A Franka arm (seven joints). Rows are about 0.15 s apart.
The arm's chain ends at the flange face. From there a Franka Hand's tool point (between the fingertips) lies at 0.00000 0.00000 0.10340 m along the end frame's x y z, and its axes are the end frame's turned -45 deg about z.
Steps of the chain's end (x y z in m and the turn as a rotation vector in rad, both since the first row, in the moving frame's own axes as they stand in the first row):
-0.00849, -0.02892, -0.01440, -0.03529, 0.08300, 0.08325
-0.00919, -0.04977, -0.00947, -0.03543, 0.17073, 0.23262
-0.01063, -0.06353, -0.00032, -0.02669, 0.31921, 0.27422
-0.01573, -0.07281, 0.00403, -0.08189, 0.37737, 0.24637
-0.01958, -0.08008, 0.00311, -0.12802, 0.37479, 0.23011
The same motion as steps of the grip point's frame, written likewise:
0.01757, -0.01768, -0.01482, -0.08364, 0.03374, 0.08325
0.03671, -0.02569, -0.01103, -0.14578, 0.09567, 0.23262
0.05475, -0.02500, -0.00555, -0.24459, 0.20684, 0.27422
0.05715, -0.02758, -0.00355, -0.32475, 0.20894, 0.24637
0.05604, -0.03294, -0.00486, -0.35554, 0.17449, 0.23011

